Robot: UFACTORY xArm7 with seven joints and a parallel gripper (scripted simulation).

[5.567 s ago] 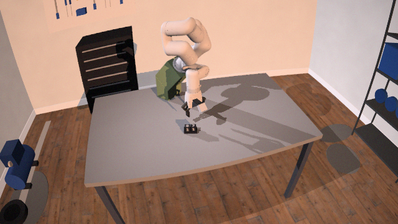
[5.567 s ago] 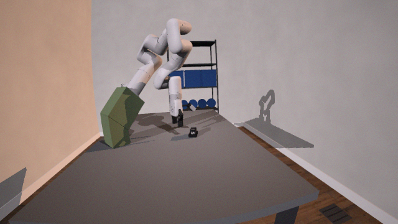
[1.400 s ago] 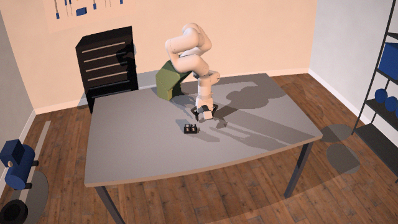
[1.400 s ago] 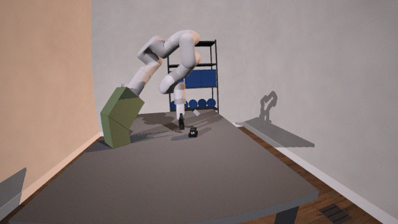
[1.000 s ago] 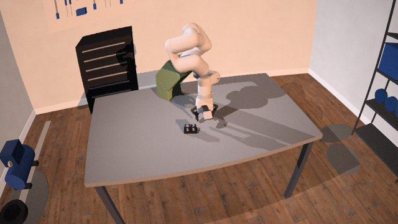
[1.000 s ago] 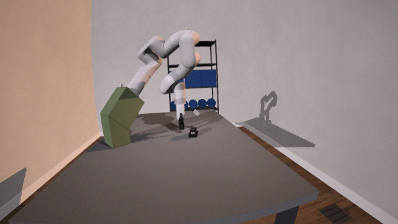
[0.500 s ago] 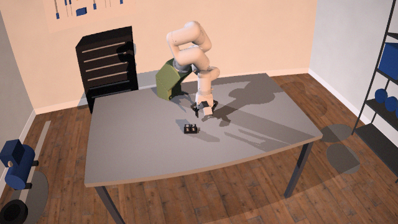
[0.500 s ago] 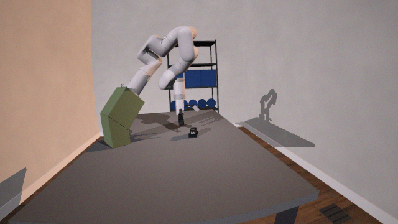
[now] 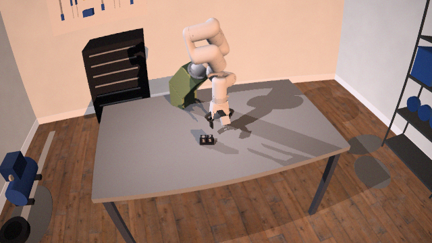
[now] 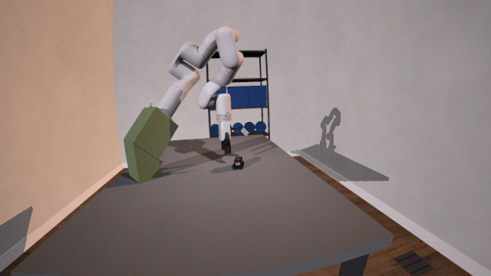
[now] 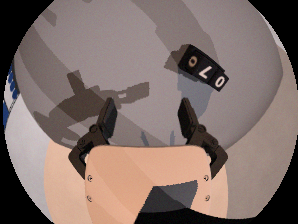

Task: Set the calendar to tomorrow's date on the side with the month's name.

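My gripper is now 7 cm short of the black calendar tray, 7 cm to the left of it and 6 cm above it.
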